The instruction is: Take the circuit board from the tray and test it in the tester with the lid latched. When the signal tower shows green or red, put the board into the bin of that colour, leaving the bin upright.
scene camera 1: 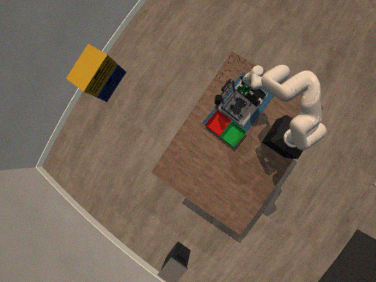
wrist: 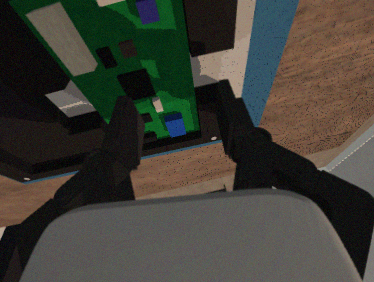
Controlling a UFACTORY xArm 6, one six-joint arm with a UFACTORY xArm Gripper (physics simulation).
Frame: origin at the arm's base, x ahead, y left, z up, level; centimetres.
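Seen in the pictures: gripper, fingertip midpoint: (scene camera 1: 245,85) (wrist: 176,104).
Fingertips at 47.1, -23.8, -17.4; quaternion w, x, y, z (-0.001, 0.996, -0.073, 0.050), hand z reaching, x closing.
Offsets run from my fingertips to a thing's top centre, as dx, dy, dz. "spot": to the spot under its first point. Level surfaces: height alone.
The green circuit board @(-1.9, +1.7, +0.3) (scene camera 1: 245,89) (wrist: 150,70) lies at the dark tray @(spot: +2.2, -2.7, +0.3) (wrist: 212,122), with chips and a blue connector on its face. My gripper (wrist: 176,104) is part-way open over the board's near end. In the wrist view, the left finger overlaps the board's left edge and the right finger stands apart from its right edge. The fingertips are hidden in the scene view. The grey tester @(spot: -4.4, +19.3, +4.4) (scene camera 1: 239,106) is beside the board, its lid @(+8.8, +17.4, +20.1) (scene camera 1: 228,89) apparently raised. The red bin @(+3.6, +38.3, +2.2) (scene camera 1: 218,123) and green bin @(-11.2, +40.4, +2.2) (scene camera 1: 233,135) stand upright side by side. No lit signal colour can be made out.
A blue mat @(dz -2.3) (scene camera 1: 264,104) (wrist: 270,50) lies under the equipment on the wooden table @(dz -2.5) (scene camera 1: 210,175). A small dark round object @(spot: +10.4, +28.3, +23.3) (scene camera 1: 218,99) stands at the tester's left. The black block (scene camera 1: 282,137) is by the arm's base. A yellow-topped box (scene camera 1: 90,65) is away from the table.
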